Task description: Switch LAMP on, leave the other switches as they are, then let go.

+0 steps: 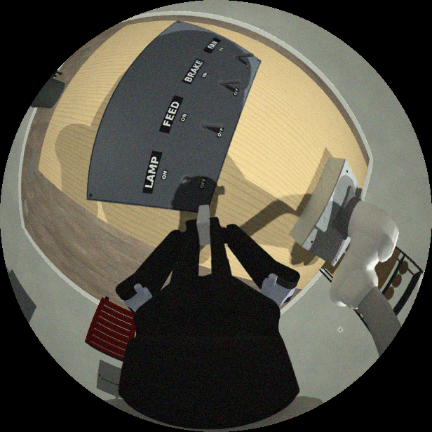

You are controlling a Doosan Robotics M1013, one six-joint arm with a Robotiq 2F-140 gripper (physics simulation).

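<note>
The dark switch panel (130, 100) lies on the wooden table. The LAMP switch (186, 179) is a small faint shape in my gripper's shadow, between its ON and OFF marks; which way its lever leans is hard to tell. The FEED switch (213, 128), BRAKE switch (230, 86) and FAN switch (244, 59) lean toward their OFF marks. My gripper (204, 213) is shut and empty. Its tips show just below the OFF mark of LAMP, at the panel's lower right corner; their height over the panel cannot be told.
A tan and grey block-like fixture (320, 200) stands on the table at the right, with a pale robot arm part (367, 235) beside it. A red slatted object (111, 329) is at the lower left, beyond the table edge. A dark object (49, 94) is at the upper left.
</note>
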